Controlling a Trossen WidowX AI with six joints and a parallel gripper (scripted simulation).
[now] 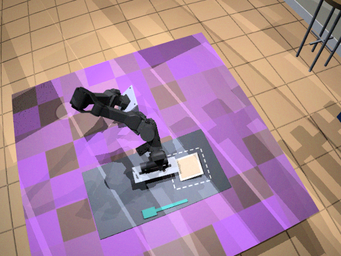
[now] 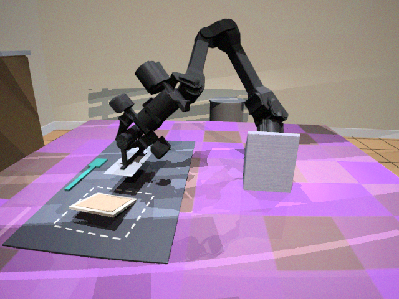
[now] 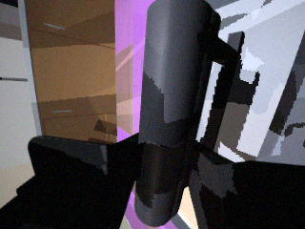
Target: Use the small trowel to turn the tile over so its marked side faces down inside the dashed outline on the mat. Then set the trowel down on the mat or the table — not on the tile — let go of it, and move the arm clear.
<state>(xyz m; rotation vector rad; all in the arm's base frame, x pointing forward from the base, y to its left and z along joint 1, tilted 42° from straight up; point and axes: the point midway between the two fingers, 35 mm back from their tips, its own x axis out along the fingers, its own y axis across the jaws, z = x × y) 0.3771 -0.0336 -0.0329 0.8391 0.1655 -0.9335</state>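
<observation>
My gripper tip is now 1 cm past the grey mat, 4 cm to the left of it and 13 cm above it. Also, from my gripper tip: teal trowel (13 cm ahead, 7 cm to the right, 11 cm below); tile (1 cm ahead, 13 cm to the left, 8 cm below).
</observation>
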